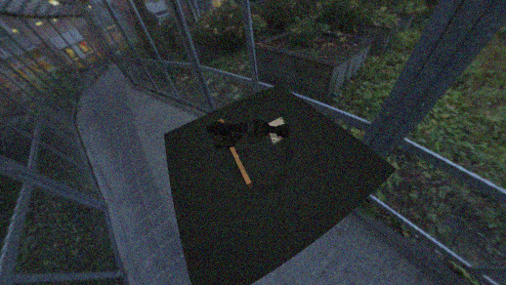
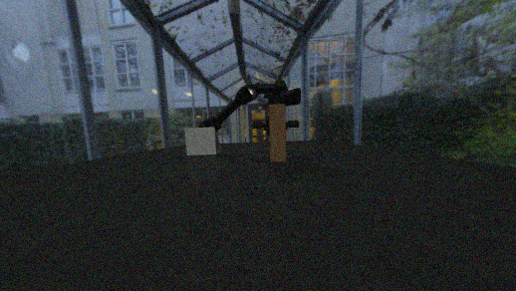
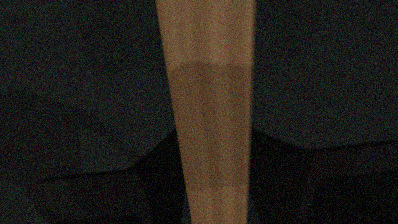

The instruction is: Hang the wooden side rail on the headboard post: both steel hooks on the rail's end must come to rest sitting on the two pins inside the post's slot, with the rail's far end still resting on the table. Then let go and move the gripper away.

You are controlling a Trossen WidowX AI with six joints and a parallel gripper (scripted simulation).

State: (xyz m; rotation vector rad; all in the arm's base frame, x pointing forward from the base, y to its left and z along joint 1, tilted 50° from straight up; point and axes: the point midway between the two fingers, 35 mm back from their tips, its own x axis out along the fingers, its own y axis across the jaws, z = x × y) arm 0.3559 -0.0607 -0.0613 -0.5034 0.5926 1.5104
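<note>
Right now my gripper tip is 13 cm to the left of the headboard post and 4 cm below it.
</note>
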